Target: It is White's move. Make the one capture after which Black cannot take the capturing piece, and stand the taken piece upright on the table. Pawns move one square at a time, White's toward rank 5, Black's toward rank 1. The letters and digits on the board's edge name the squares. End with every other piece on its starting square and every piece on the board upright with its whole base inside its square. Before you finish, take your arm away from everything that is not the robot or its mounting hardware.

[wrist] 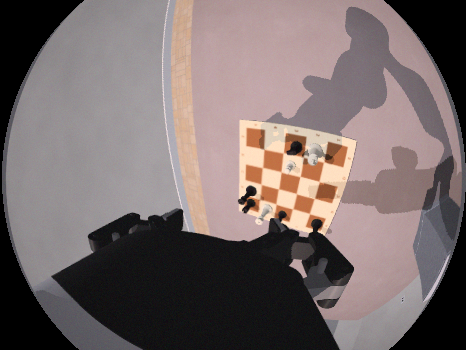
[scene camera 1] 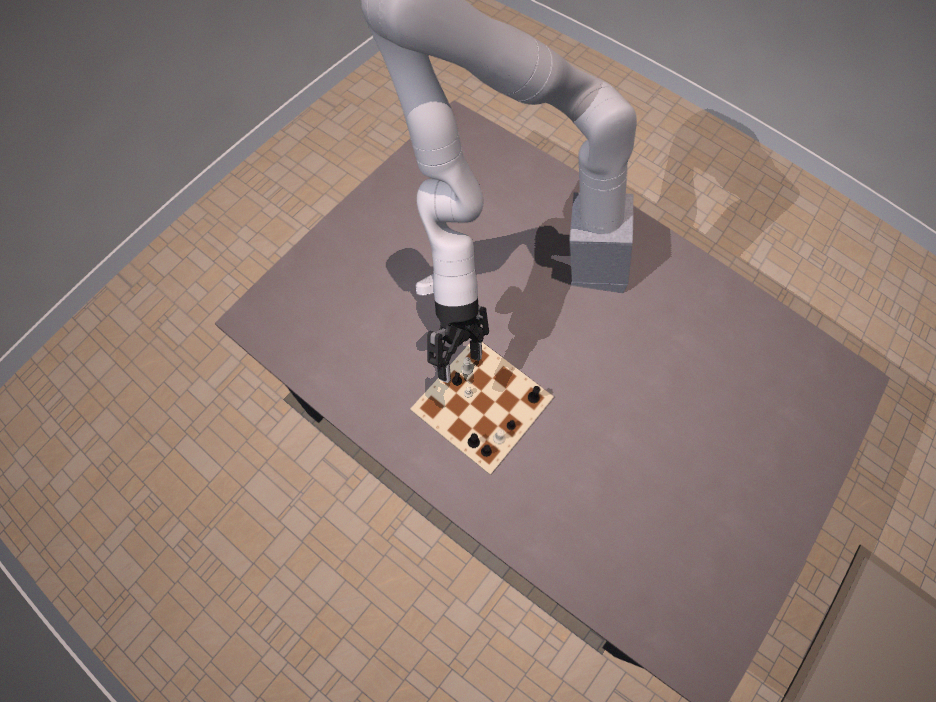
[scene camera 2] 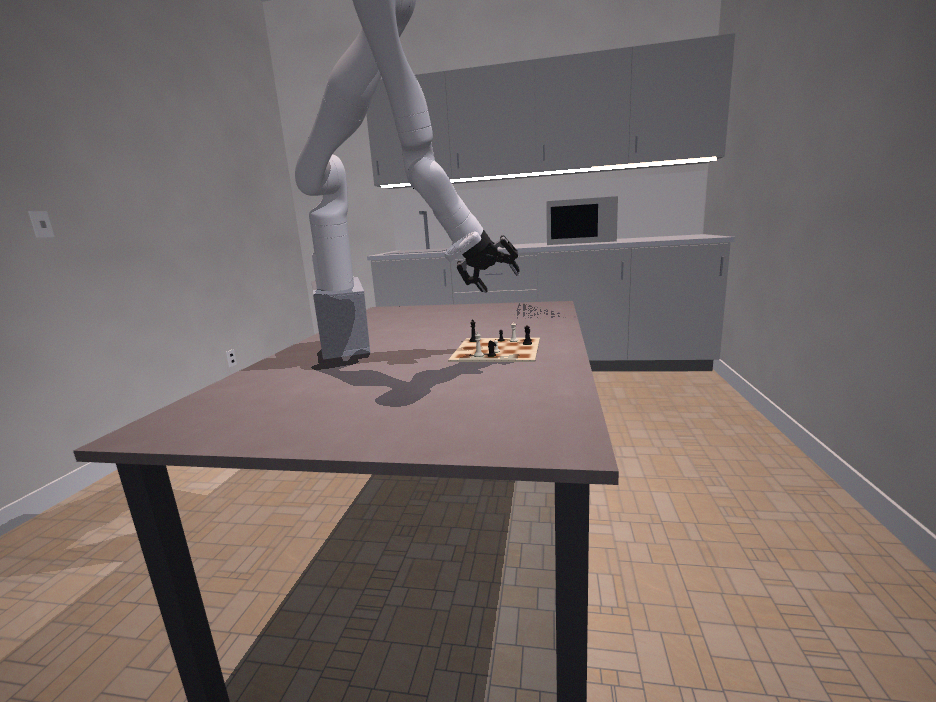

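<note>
Gripper [scene camera 1: 461, 369], [wrist: 225, 224], [scene camera 2: 501, 282], visible. Chessboard [scene camera 1: 500, 391], [wrist: 309, 192], [scene camera 2: 510, 351], visible.
</note>
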